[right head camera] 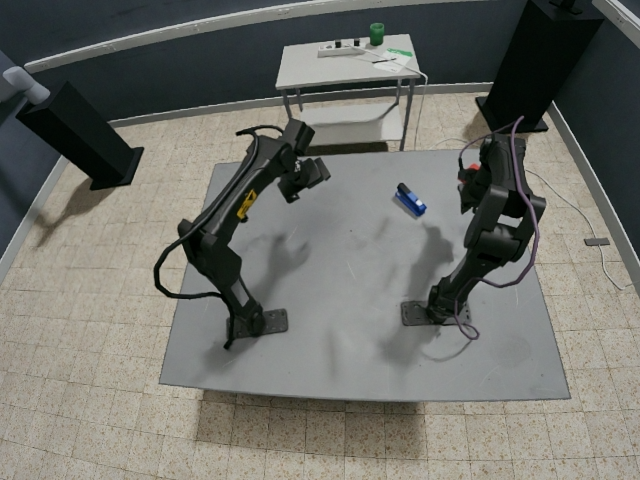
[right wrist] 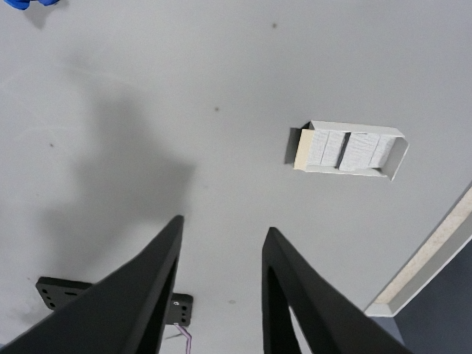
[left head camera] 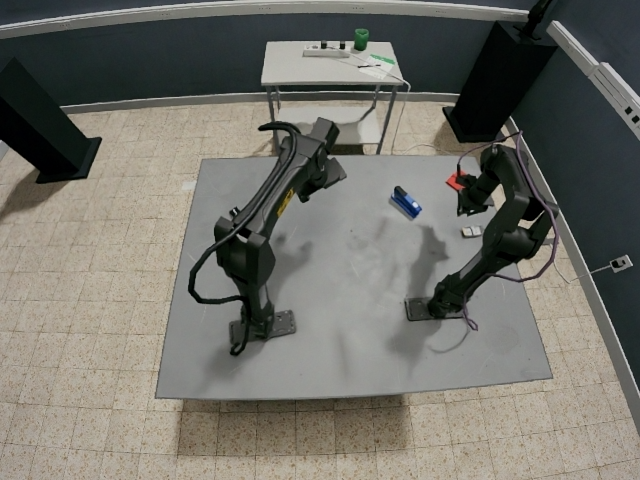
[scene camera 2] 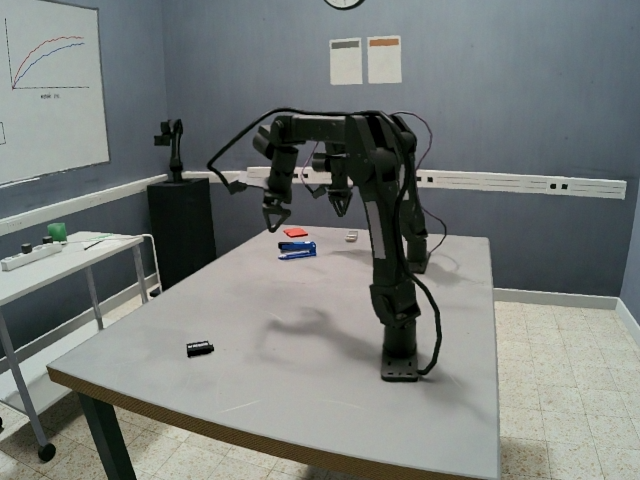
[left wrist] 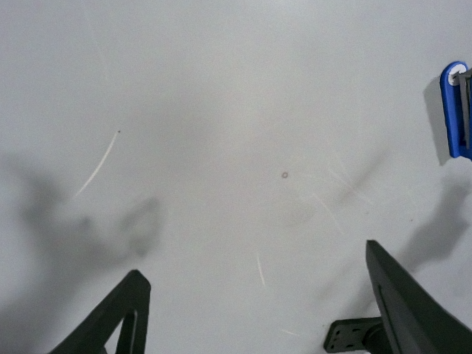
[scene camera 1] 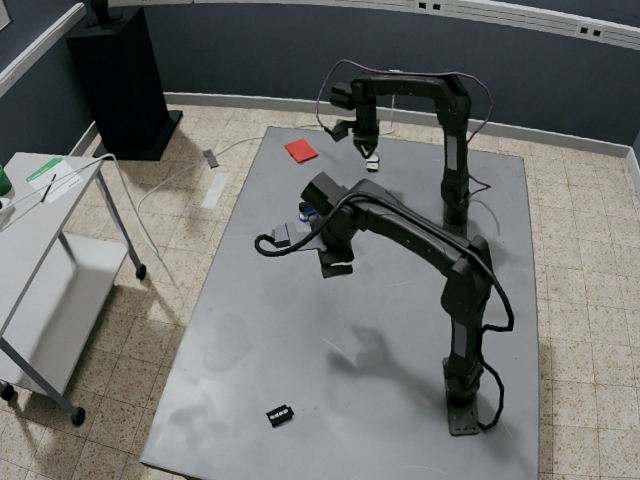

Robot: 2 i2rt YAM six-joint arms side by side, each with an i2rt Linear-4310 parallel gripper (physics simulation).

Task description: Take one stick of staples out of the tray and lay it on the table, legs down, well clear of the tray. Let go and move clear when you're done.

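Frame: origin at the left arm's base, x back, y right, z up, level; metres.
Seen in the pictures: left gripper, fingertip midpoint: (right head camera: 312,188) (left head camera: 322,187) (scene camera 2: 271,222) (left wrist: 246,263) (scene camera 1: 321,257); right gripper, fingertip midpoint: (right head camera: 467,212) (right wrist: 224,232) (left head camera: 462,214) (scene camera 2: 342,215) (scene camera 1: 367,155); left arm's base at its link origin: (right head camera: 256,324) (left head camera: 262,327) (scene camera 2: 399,353) (scene camera 1: 460,395); right arm's base at its link origin: (right head camera: 435,312) (left head camera: 436,307) (scene camera 2: 416,262) (left wrist: 375,330) (scene camera 1: 454,220).
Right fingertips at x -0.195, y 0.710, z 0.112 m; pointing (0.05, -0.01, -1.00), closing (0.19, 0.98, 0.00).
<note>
Offsets run from my right fingertips to a thing's top centre.
The small white tray (left head camera: 465,233) (scene camera 1: 372,165) (scene camera 2: 351,239) (right wrist: 396,159) lies on the table at the right in the head views. In the right wrist view it has a cream end piece, and several grey-white sticks of staples @[dx +0.025, dy +0.091, dz -0.099 m] (right wrist: 359,151) lie in it side by side, with a dark gap between two of them. My right gripper (scene camera 1: 366,155) (scene camera 2: 341,213) (right wrist: 224,232) is open by a small gap, empty, above the table beside the tray. My left gripper (scene camera 2: 273,228) (left wrist: 246,263) is open wide and empty, high above the table. No stick shows outside the tray.
A blue stapler @[dx -0.141, dy -0.123, dz -0.055 m] (left head camera: 407,202) (right head camera: 411,200) (scene camera 2: 298,251) (left wrist: 454,115) lies on the table left of the tray in the head views. A red square pad @[dx -0.208, dy +0.149, dz -0.098 m] (scene camera 1: 301,150) (scene camera 2: 295,232) lies beyond the tray. A small black block @[dx -0.223, dy -0.751, dz -0.096 m] (scene camera 1: 279,415) (scene camera 2: 199,348) lies near the table's far-left end.
</note>
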